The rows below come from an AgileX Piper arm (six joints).
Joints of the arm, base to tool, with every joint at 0 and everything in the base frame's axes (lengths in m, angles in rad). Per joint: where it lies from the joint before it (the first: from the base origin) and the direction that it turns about. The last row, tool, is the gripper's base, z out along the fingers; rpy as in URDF.
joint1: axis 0 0 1 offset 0.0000 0.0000 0.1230
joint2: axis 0 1 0 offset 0.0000 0.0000 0.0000
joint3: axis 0 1 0 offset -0.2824 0.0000 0.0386
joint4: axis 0.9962 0 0.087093 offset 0.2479 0.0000 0.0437
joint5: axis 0 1 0 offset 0.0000 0.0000 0.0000
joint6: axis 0.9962 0 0.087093 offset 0.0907 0.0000 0.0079
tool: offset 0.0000 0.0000 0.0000 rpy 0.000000 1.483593 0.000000
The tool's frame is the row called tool.
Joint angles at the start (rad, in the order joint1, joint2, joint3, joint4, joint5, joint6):
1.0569 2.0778 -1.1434 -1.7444 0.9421 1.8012
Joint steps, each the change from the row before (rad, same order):
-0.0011 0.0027 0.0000 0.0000 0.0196 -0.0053
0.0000 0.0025 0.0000 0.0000 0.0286 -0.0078
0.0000 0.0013 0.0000 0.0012 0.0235 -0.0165
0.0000 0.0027 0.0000 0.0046 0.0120 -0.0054
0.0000 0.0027 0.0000 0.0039 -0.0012 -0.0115
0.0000 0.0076 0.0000 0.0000 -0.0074 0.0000
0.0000 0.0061 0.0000 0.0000 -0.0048 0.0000
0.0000 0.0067 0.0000 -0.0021 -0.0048 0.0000
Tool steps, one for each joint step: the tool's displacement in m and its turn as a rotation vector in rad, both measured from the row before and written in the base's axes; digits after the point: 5 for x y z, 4 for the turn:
0.00085 -0.00145 0.00013 -0.0115 -0.0131 -0.0120
0.00067 -0.00173 0.00080 -0.0157 -0.0197 -0.0160
0.00047 -0.00150 0.00091 -0.0215 -0.0158 -0.0110
0.00018 -0.00095 -0.00053 -0.0086 -0.0047 -0.0096
-0.00006 -0.00009 -0.00134 -0.0118 0.0047 0.0013
-0.00006 0.00060 -0.00347 -0.0049 0.0092 0.0047
-0.00004 0.00039 -0.00272 -0.0042 0.0065 0.0031
-0.00001 0.00050 -0.00286 -0.0054 0.0057 0.0046

